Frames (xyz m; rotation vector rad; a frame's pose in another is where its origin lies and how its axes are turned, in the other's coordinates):
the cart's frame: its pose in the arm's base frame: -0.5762 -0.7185 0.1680 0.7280 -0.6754 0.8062
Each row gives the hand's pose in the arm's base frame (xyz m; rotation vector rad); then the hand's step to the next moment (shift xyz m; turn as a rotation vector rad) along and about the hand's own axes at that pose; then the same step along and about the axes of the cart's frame.
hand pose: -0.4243 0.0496 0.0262 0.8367 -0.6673 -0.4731
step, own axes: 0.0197 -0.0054 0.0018 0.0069 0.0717 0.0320
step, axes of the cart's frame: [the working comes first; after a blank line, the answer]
step, axes of the arm's base frame: 0.0119 -0.0163 0.0034 -0.0087 0.0213 0.0754

0.0024 -0.0166 0.0118 0.0612 0.0407 0.0285
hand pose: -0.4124 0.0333 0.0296 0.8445 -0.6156 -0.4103
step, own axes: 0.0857 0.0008 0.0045 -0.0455 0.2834 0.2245
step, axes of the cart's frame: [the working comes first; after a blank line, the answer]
step, axes of the arm's base frame: 0.0618 -0.0503 0.0319 -0.1531 0.0700 0.3232

0.0367 -0.0651 0.0421 0.1939 0.2588 0.1680
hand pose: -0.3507 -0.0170 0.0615 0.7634 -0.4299 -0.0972
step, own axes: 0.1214 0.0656 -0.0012 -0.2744 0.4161 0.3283
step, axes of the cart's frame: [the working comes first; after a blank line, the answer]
step, axes of the arm's base frame: 0.1063 0.0192 0.0858 -0.4130 0.1532 0.4027

0.1279 -0.0512 0.0074 0.1522 0.5362 0.2133
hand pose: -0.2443 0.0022 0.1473 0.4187 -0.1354 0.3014
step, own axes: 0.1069 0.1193 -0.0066 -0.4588 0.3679 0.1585
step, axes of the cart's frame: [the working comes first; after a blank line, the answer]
step, axes of the arm's base frame: 0.0641 0.1343 0.0596 -0.5609 0.1346 0.1955

0.1309 0.0313 -0.0871 -0.0895 0.5843 0.1466
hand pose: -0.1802 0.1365 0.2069 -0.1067 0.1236 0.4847
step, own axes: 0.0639 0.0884 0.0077 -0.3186 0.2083 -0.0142
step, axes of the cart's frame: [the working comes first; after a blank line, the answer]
step, axes of the arm's base frame: 0.0152 0.1080 -0.0080 -0.3789 0.0356 0.0166

0.0439 0.0376 -0.0928 -0.1699 0.3323 0.0764
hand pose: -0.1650 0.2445 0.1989 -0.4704 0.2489 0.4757
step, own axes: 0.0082 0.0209 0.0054 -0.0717 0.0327 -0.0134
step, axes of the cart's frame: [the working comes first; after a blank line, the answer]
step, axes of the arm's base frame: -0.0026 0.0222 -0.0059 -0.0795 -0.0081 0.0002

0.0028 0.0111 -0.0201 -0.0442 0.0612 0.0264
